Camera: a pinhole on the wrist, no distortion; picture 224 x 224 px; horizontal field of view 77.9 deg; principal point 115.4 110.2 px. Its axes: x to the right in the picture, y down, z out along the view. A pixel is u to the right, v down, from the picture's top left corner.
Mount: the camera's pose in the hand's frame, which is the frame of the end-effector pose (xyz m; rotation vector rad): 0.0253 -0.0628 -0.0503 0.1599 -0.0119 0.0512
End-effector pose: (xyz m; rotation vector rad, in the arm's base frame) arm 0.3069 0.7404 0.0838 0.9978 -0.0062 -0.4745
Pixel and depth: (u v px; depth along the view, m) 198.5 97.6 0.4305
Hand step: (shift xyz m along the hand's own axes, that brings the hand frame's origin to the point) 0.2818 -0.1571 0.3726
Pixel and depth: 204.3 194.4 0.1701
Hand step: 0.1276 0.0175 0.1358
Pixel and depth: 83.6 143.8 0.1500
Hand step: -0.0121 -0.0526 0.1030
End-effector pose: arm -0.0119 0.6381 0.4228 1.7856 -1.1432 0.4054
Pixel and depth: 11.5 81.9 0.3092
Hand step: -0.2054 -0.1860 0.2412
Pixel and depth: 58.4 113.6 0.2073
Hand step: -0.0617 -0.0951 0.1538
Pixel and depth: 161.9 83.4 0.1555
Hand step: 0.0778 -0.1146 0.0993
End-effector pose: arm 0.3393 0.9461 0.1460 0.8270 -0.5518 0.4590
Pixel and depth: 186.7 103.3 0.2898
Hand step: 0.1727 -0.1158 0.2359
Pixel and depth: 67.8 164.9 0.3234
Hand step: -0.0948 0.0060 0.2875
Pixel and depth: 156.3 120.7 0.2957
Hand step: 0.1090 -0.0835 0.2466
